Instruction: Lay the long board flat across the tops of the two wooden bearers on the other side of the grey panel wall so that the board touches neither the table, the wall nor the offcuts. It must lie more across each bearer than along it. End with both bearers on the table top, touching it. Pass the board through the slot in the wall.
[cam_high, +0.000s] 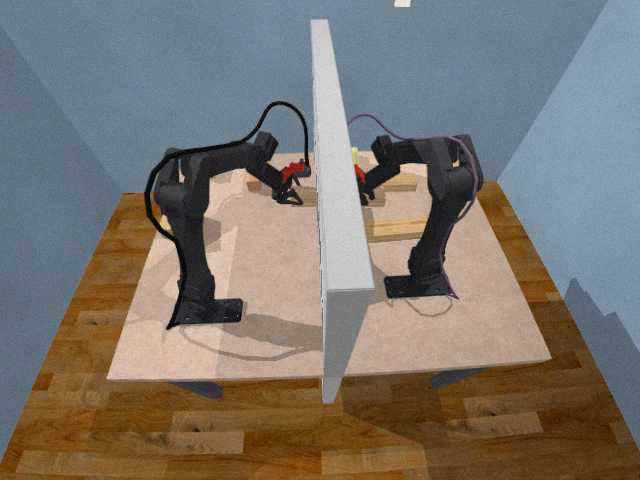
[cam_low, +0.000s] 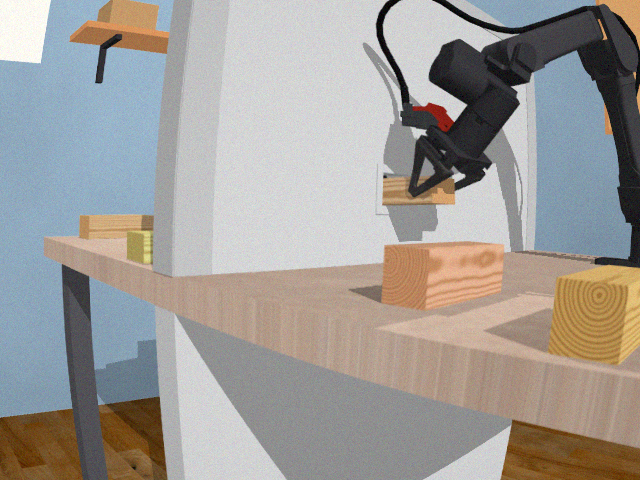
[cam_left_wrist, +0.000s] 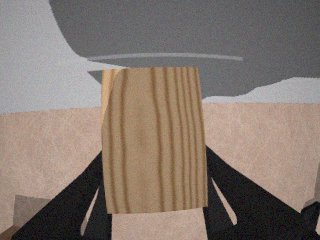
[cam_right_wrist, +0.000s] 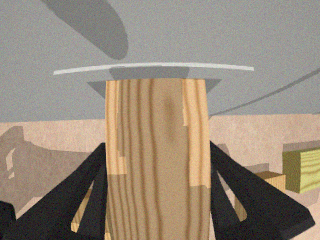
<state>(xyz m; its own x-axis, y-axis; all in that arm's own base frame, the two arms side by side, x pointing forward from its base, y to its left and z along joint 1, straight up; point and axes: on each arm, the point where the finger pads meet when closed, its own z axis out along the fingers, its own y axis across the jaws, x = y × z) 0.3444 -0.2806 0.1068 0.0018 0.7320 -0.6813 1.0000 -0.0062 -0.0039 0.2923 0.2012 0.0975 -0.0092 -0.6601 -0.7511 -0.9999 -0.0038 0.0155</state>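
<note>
The long board lies 2 cm to the left of my right hand. The rest, counted from my right hand: orange block (31 cm to the left, 25 cm ahead, 7 cm below); yellow block (50 cm to the left, 33 cm ahead, 7 cm below); yellow-green offcut (28 cm ahead, 8 cm to the right, 8 cm below).
</note>
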